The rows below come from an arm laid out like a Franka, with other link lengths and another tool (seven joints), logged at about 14 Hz.
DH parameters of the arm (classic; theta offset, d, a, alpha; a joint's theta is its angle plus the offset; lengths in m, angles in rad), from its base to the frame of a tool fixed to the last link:
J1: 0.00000 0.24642 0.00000 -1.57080
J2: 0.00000 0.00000 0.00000 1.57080
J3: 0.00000 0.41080 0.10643 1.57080
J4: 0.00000 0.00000 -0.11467 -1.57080
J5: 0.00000 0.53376 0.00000 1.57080
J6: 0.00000 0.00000 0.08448 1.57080
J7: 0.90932 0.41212 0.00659 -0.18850
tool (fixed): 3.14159 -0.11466 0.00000 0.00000
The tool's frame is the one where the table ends.
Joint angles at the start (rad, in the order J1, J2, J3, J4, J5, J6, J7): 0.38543 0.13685 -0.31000 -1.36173 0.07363 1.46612 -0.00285
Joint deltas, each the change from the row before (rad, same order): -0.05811 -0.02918 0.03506 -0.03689 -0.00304 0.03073 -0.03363; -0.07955 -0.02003 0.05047 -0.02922 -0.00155 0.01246 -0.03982; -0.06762 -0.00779 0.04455 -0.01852 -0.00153 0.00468 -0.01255; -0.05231 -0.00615 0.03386 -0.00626 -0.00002 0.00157 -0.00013; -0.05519 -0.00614 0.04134 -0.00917 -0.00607 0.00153 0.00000; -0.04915 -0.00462 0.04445 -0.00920 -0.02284 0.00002 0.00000; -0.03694 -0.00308 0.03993 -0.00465 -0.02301 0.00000 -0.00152; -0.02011 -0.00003 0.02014 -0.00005 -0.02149 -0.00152 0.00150; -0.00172 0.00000 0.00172 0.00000 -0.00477 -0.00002 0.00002; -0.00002 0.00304 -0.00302 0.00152 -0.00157 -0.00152 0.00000
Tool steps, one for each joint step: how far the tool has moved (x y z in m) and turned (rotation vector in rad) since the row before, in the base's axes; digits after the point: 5 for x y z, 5 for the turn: -0.00065 -0.02243 0.00133 0.01153 -0.02109 0.00765; -0.00347 -0.02538 -0.00265 0.00851 -0.00291 0.00909; -0.00225 -0.01959 -0.00573 0.00371 0.00636 -0.01132; -0.00140 -0.01513 0.00067 0.00354 -0.00099 -0.01859; -0.00228 -0.01340 -0.00129 -0.00235 0.00197 -0.01438; -0.00279 -0.01132 -0.00291 -0.01938 0.00548 -0.00574; -0.00172 -0.00531 -0.00101 -0.02033 0.00235 0.00359; -0.00068 -0.00685 -0.00039 -0.02024 0.00224 -0.00226; -0.00005 -0.00148 -0.00004 -0.00466 0.00018 -0.00019; 0.00043 -0.00276 -0.00151 -0.00165 0.00310 -0.00311
